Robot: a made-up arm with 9 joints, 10 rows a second.
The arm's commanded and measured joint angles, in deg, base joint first. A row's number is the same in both.
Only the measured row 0 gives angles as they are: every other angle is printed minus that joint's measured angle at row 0.
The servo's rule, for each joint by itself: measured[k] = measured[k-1] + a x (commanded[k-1-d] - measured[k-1]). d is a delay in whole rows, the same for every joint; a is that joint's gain. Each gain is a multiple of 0.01, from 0.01 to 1. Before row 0 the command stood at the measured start. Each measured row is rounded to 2 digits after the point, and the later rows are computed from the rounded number. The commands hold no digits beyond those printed.
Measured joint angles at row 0:
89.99, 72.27, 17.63, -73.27, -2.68, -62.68, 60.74, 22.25, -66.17
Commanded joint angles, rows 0 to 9:
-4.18, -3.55, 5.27, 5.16, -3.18, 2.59, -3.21, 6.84, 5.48
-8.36, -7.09, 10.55, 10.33, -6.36, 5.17, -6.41, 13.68, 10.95
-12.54, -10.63, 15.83, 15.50, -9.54, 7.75, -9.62, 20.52, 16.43
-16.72, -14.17, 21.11, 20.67, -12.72, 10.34, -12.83, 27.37, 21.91
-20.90, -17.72, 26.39, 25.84, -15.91, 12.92, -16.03, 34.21, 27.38
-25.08, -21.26, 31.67, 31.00, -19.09, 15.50, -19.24, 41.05, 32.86
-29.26, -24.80, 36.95, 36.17, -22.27, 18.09, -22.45, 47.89, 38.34
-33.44, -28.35, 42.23, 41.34, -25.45, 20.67, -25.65, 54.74, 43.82
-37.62, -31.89, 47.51, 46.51, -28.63, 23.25, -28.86, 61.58, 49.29
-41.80, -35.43, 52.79, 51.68, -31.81, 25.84, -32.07, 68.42, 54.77
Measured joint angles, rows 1 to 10:
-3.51, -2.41, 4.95, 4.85, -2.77, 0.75, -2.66, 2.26, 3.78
-7.58, -5.59, 10.21, 10.00, -5.89, 2.03, -5.77, 6.03, 8.73
-11.75, -9.02, 15.49, 15.17, -9.07, 3.69, -8.97, 10.81, 14.04
-15.92, -12.52, 20.77, 20.34, -12.25, 5.62, -12.17, 16.27, 19.47
-20.10, -16.06, 26.05, 25.51, -15.43, 7.74, -15.37, 22.19, 24.93
-24.28, -19.60, 31.33, 30.67, -18.61, 9.99, -18.58, 28.41, 30.40
-28.46, -23.14, 36.61, 35.84, -21.79, 12.34, -21.79, 34.84, 35.88
-32.64, -26.68, 41.89, 41.01, -24.97, 14.76, -24.99, 41.41, 41.36
-36.82, -30.22, 47.17, 46.18, -28.15, 17.22, -28.20, 48.07, 46.83
-41.00, -33.76, 52.45, 51.35, -31.33, 19.72, -31.41, 54.79, 52.31
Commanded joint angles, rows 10 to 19:
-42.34, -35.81, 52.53, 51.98, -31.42, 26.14, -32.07, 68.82, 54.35
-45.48, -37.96, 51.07, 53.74, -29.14, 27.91, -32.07, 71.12, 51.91
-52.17, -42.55, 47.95, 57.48, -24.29, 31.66, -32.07, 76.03, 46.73
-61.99, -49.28, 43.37, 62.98, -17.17, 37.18, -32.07, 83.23, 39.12
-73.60, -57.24, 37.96, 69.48, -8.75, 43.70, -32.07, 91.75, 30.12
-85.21, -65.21, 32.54, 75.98, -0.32, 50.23, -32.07, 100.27, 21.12
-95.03, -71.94, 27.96, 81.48, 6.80, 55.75, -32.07, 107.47, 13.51
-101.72, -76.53, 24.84, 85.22, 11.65, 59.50, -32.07, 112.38, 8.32
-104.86, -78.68, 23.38, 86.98, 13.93, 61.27, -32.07, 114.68, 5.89
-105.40, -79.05, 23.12, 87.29, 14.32, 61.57, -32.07, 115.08, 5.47
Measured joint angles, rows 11 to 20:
-42.13, -35.15, 52.53, 51.94, -31.41, 21.58, -31.96, 59.42, 53.72
-44.94, -37.06, 51.16, 53.63, -29.44, 23.42, -32.05, 63.28, 52.47
-51.01, -40.79, 48.14, 57.25, -24.96, 25.81, -32.07, 67.49, 48.51
-60.23, -46.56, 43.66, 62.64, -18.18, 29.11, -32.07, 72.68, 42.03
-71.46, -53.82, 38.30, 69.07, -9.98, 33.34, -32.07, 78.97, 33.81
-83.01, -61.57, 32.89, 75.57, -1.58, 38.24, -32.07, 86.00, 25.05
-93.11, -68.62, 28.26, 81.13, 5.71, 43.32, -32.07, 93.09, 17.09
-100.34, -74.00, 25.05, 84.97, 10.88, 48.01, -32.07, 99.46, 11.04
-104.14, -77.18, 23.48, 86.86, 13.53, 51.86, -32.07, 104.48, 7.49
-105.20, -78.45, 23.14, 87.26, 14.22, 54.68, -32.07, 107.98, 6.10

